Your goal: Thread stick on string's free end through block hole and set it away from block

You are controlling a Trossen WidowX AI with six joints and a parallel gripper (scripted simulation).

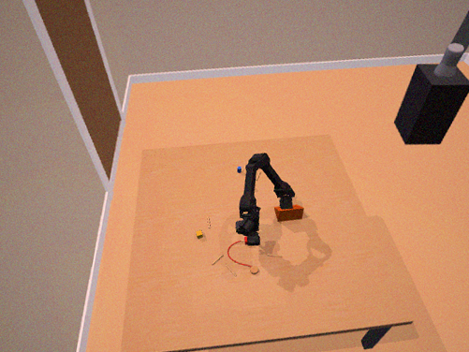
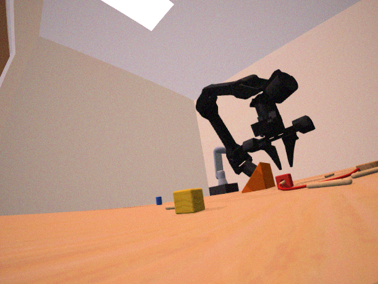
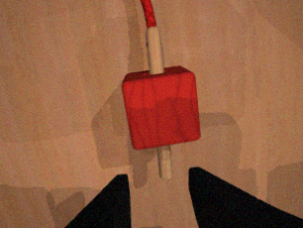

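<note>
Now: the red block 3 cm below my gripper tip and 2 cm ahead of it. From my gripper tip the other things lie so: round wooden button: 16 cm to the left, 4 cm below; yellow cube: 28 cm ahead, 5 cm to the right, 3 cm below; thin wooden stick: 4 cm ahead, 3 cm below.
</note>
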